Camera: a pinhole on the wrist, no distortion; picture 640 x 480 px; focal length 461.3 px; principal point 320.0 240.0 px. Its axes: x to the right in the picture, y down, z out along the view. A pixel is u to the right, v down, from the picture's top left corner.
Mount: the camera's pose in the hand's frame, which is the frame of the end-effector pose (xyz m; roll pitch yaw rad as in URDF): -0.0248 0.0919 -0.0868 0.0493 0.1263 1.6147
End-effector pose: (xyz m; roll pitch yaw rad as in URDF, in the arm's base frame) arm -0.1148 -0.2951 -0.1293 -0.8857 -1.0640 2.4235
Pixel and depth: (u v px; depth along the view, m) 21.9 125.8 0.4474
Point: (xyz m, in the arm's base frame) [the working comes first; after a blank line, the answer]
In the camera's frame: -0.2891 -0.1108 0.4474

-0.0705 -0.6203 0.1429
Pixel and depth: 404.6 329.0 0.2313
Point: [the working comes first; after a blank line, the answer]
In the camera's frame: 0.0424 0.0446 0.2313

-0.2553 -0.4515 -0.2008
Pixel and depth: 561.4 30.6 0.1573
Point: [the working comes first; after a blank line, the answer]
In the camera's frame: 0.0823 -0.0714 0.1573

-0.3199 -0.3376 -0.1426
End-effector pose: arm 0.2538 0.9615 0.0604 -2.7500 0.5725 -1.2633
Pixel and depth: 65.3 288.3 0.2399
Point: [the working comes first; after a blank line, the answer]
In the camera's frame: -0.1325 0.0251 0.2399

0.2902 1.0893 -0.0494
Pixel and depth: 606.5 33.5 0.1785
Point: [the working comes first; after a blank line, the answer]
In the camera's frame: 0.1109 -0.0799 0.1785

0.0691 0.9391 -0.1001
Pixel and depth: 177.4 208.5 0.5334
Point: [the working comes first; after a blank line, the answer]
In the camera's frame: -0.1649 -0.0364 0.5334

0.3641 1.2011 -0.3197
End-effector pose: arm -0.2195 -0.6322 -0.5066 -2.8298 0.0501 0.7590
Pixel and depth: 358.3 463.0 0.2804
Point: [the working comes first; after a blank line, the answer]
In the camera's frame: 0.0233 0.1355 0.2804

-0.2814 -0.7997 -0.7289
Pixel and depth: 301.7 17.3 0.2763
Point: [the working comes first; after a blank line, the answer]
In the camera's frame: -0.0110 -0.1334 0.2763

-0.0984 -0.5997 -0.7227
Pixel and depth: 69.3 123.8 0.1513
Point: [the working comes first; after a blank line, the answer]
In the camera's frame: -0.0822 -0.0381 0.1513

-0.2000 -0.6244 -0.5854
